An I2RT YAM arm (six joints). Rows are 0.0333 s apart.
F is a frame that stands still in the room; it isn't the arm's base.
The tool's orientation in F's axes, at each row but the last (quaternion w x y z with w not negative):
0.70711 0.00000 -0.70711 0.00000
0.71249 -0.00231 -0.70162 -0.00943
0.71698 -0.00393 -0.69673 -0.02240
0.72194 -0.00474 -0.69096 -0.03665
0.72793 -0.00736 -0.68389 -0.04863
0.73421 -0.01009 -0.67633 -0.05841
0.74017 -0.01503 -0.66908 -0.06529
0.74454 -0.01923 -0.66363 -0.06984
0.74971 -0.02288 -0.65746 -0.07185
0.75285 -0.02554 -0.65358 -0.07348
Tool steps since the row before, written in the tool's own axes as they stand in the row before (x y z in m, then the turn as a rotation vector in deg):
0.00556 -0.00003 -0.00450 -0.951 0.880 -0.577
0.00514 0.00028 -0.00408 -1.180 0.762 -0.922
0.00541 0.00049 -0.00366 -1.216 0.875 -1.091
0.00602 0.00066 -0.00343 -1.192 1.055 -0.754
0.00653 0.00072 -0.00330 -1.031 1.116 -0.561
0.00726 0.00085 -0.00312 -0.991 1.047 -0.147
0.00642 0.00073 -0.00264 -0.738 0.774 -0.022
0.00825 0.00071 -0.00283 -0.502 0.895 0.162
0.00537 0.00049 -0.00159 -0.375 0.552 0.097
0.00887 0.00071 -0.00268 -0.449 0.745 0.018
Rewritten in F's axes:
0.00450 -0.00003 0.00556 0.577 0.880 -0.951
0.00416 0.00016 0.00508 0.916 0.759 -1.186
0.00383 0.00021 0.00531 1.088 0.866 -1.224
0.00372 0.00018 0.00588 0.764 1.064 -1.177
0.00373 0.00007 0.00633 0.587 1.130 -1.001
0.00375 0.00003 0.00701 0.172 1.097 -0.931
0.00331 -0.00006 0.00614 0.041 0.821 -0.684
0.00378 -0.00029 0.00789 -0.099 0.945 -0.421
0.00230 -0.00014 0.00513 -0.066 0.587 -0.325
0.00393 -0.00034 0.00842 0.029 0.773 -0.398

